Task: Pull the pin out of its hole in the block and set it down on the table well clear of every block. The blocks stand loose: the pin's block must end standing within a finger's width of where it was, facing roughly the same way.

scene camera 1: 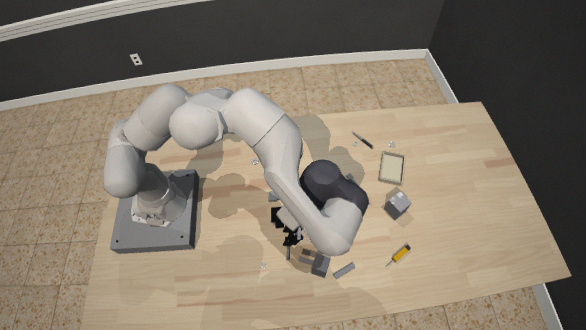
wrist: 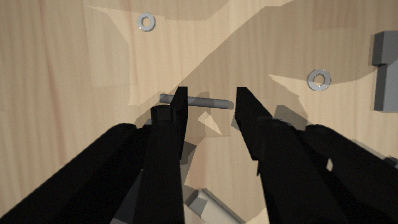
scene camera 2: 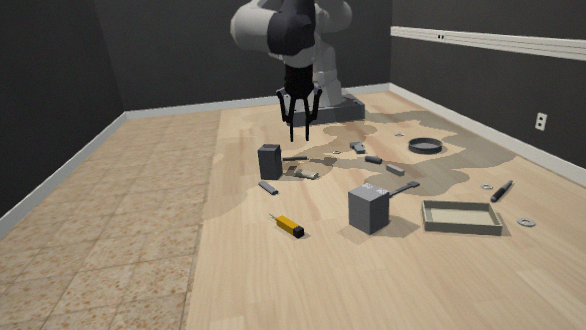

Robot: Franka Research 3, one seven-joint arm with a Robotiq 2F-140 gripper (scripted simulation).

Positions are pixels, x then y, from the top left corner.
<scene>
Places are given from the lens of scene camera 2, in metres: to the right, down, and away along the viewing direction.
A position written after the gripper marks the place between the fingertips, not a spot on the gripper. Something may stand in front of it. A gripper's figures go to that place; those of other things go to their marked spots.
gripper (scene camera 2: 299, 139): 0.02, -0.08, 1.15
shallow tray (scene camera 2: 480, 218): 0.40, 0.11, 0.78
dark grey block (scene camera 2: 269, 155): -0.07, -0.03, 1.01
The marked spots on the shallow tray and the dark grey block are 0.53 m apart.
</scene>
